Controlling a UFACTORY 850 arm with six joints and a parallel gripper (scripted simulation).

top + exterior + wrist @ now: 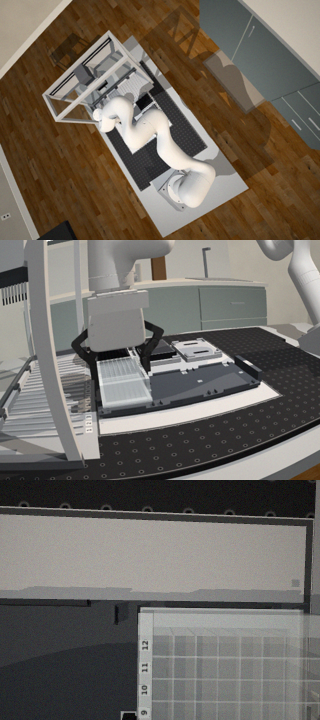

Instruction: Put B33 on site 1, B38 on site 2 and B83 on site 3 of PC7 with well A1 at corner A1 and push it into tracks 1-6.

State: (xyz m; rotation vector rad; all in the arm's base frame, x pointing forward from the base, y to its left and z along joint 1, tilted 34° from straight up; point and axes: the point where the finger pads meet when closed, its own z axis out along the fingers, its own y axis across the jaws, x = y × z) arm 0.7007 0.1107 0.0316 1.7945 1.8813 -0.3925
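The black welled plate lies 220 mm to the right of my hand and 30 mm below it. The rest, counted from my hand: perforated dark deck (130 mm behind, 90 mm to the right, 50 mm below); then dark plate carrier PC7 (110 mm behind, 40 mm below); then clear deep-well block B83 (10 mm below).
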